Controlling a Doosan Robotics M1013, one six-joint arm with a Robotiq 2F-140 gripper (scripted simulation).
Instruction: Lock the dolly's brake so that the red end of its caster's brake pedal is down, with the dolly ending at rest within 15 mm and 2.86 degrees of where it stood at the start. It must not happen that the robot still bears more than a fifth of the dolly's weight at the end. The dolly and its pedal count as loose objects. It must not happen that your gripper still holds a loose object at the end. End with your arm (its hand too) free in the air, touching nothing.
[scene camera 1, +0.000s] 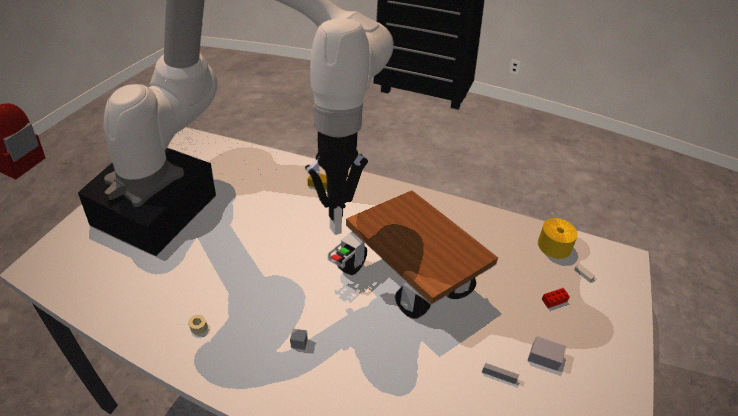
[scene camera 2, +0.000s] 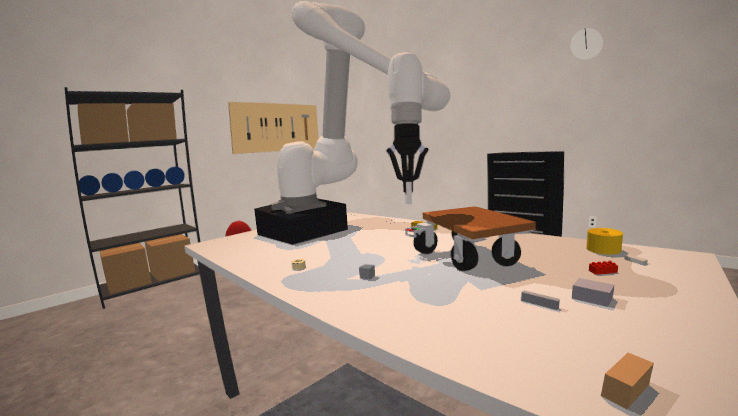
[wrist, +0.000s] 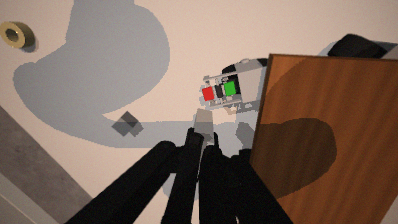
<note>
In view: my gripper (scene camera 1: 335, 230) and a yellow cylinder (scene camera 1: 557, 238).
The yellow cylinder also shows in scene camera 2 (scene camera 2: 599, 242). My gripper is seen too in scene camera 2 (scene camera 2: 408, 203) and in the wrist view (wrist: 202, 121). The wrist view misses the yellow cylinder: it is out of frame.
</note>
